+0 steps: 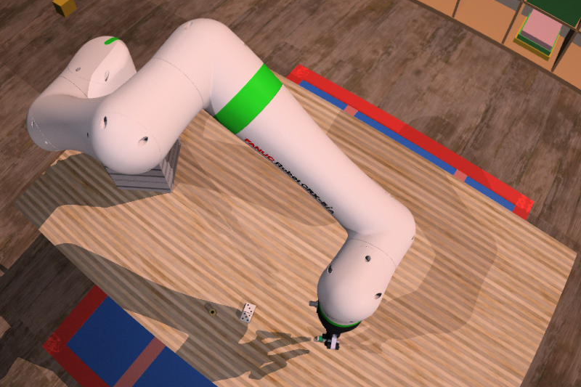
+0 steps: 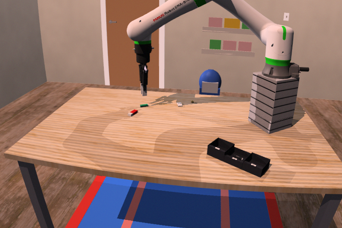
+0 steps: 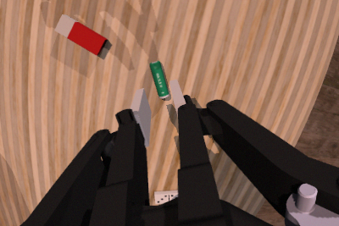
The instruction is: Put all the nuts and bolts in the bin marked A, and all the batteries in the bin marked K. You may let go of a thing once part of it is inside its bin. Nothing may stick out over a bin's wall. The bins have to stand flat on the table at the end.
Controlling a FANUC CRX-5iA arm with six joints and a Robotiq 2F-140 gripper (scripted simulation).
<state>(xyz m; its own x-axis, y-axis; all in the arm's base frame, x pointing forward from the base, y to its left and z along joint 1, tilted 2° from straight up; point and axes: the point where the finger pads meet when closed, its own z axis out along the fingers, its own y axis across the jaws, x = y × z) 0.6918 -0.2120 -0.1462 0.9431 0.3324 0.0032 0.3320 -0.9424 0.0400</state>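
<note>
Right now the green battery is 100 mm below my hand. Also, from my hand: white domino: 210 mm behind, 30 mm to the right, 100 mm below; then red-and-white block: 60 mm ahead, 110 mm to the left, 100 mm below; then brass nut: 290 mm behind, 70 mm to the right, 100 mm below.
</note>
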